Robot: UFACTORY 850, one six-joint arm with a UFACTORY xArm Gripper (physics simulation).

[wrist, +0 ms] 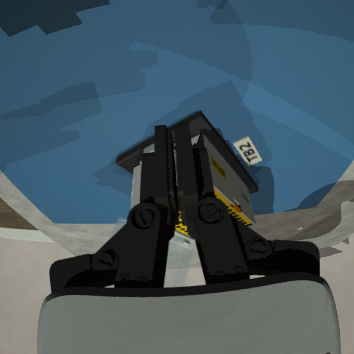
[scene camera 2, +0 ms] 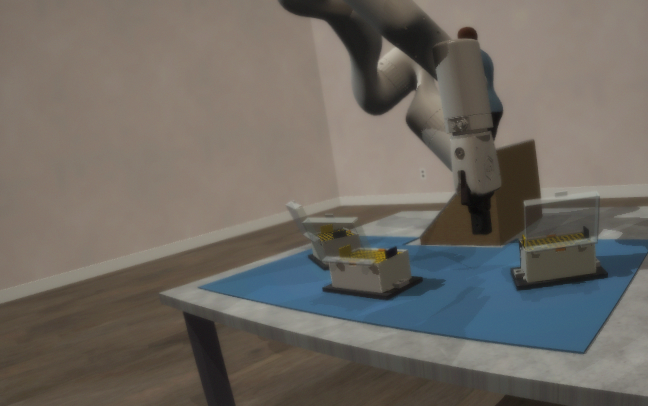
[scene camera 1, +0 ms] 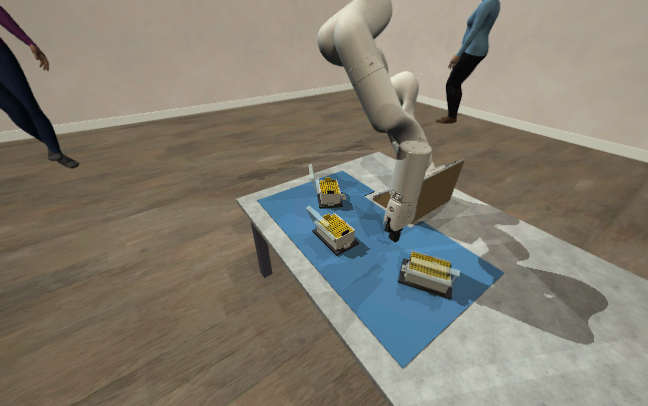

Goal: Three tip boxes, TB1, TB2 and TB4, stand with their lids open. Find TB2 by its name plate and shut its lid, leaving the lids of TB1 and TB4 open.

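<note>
The name plate TB2 (wrist: 247,151) lies beside a pale box (wrist: 231,186) with a yellow rack in the wrist view. By position this is the nearest box in scene camera 1 (scene camera 1: 427,281) and the right-hand box in scene camera 2 (scene camera 2: 560,263). Its clear lid (scene camera 2: 562,217) (wrist: 180,262) stands open, upright. The middle box (scene camera 1: 340,239) (scene camera 2: 367,274) and the farthest box (scene camera 1: 330,199) (scene camera 2: 331,247) also have open lids; which is TB1 or TB4 cannot be read. My gripper (scene camera 1: 395,236) (scene camera 2: 481,230) (wrist: 174,143) is shut and empty, above the mat, apart from the TB2 box, and partly hides it in the wrist view.
The boxes stand on a blue mat (scene camera 1: 390,320) (scene camera 2: 475,315) (wrist: 195,55) on a pale stone-like table (scene camera 1: 590,375) (scene camera 2: 280,330). A brown angled panel (scene camera 1: 439,194) (scene camera 2: 517,195) stands behind the gripper. Two people (scene camera 1: 22,95) (scene camera 1: 472,55) stand beyond the table.
</note>
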